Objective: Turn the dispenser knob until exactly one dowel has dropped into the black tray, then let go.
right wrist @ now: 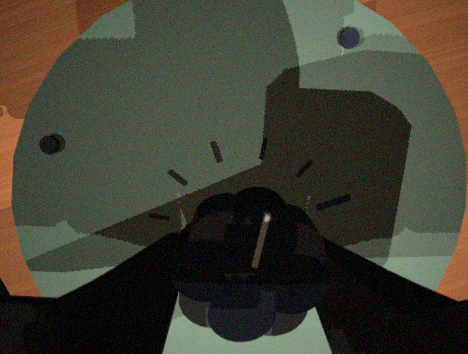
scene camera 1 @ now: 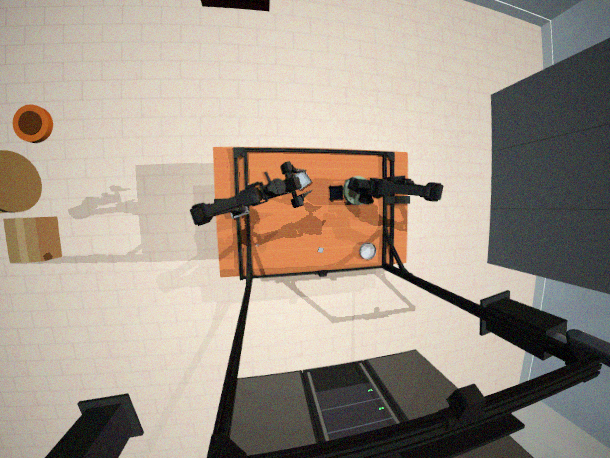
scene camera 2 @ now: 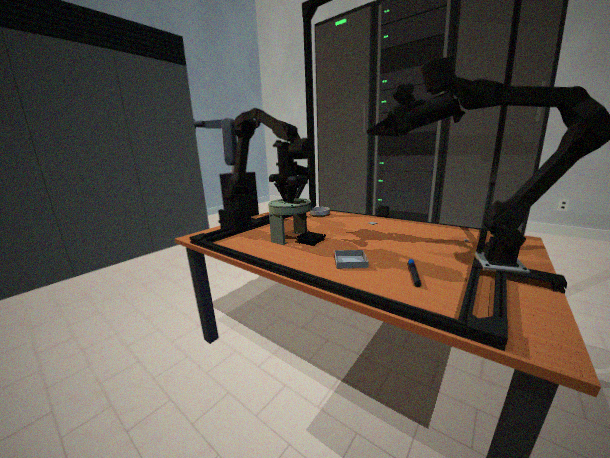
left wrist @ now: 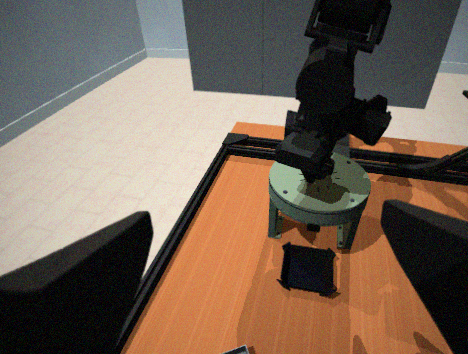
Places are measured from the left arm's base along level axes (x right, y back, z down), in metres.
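Pixels of known places: left gripper, fingertip midpoint: (scene camera 1: 309, 180) (scene camera 2: 369, 133) (left wrist: 265, 217); right gripper, fingertip midpoint: (scene camera 2: 288, 202) (left wrist: 315, 175); left arm's base, link origin: (scene camera 1: 237, 207) (scene camera 2: 500, 260); right arm's base, link origin: (scene camera 1: 398, 184) (scene camera 2: 234, 210).
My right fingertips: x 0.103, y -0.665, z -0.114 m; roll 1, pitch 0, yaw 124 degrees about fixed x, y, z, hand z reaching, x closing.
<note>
Ahead of a thing's pixels: the offset from my right fingertips to its top centre.
The green round dispenser {dz -0.001, dx +0.005, dy +0.003 m} (scene camera 1: 348, 193) (scene camera 2: 290, 206) (left wrist: 300, 197) (right wrist: 150, 100) stands on legs on the table. Its dark lobed knob {dz -0.029, dx +0.005, dy +0.003 m} (right wrist: 240, 315) has a pale pointer line, which points up and slightly right in the right wrist view, between dark tick marks. My right gripper (scene camera 2: 291, 199) (left wrist: 315, 175) (right wrist: 243, 246) points down and is shut on the knob, one finger at each side. The black tray {dz +0.121, dx -0.016, dy +0.090 m} (scene camera 1: 335, 193) (scene camera 2: 311, 238) (left wrist: 307, 270) lies beside the dispenser; its inside is dark and no dowel shows in it. My left gripper (scene camera 2: 371, 132) (left wrist: 265, 217) is open and empty, high above the table.
A grey open box {dz +0.125, dx -0.150, dy +0.269 m} (scene camera 2: 351, 260) and a dark pen-like stick {dz +0.129, dx -0.182, dy +0.447 m} (scene camera 2: 414, 274) with a blue end lie on the table. A round pale dish {dz +0.113, dx +0.396, dy -0.010 m} (scene camera 1: 367, 251) (scene camera 2: 320, 211) and a small pale piece {dz +0.142, dx +0.291, dy +0.280 m} (scene camera 1: 320, 249) (scene camera 2: 372, 223) lie farther along. A black frame (left wrist: 190, 210) (scene camera 2: 320, 284) borders the table.
</note>
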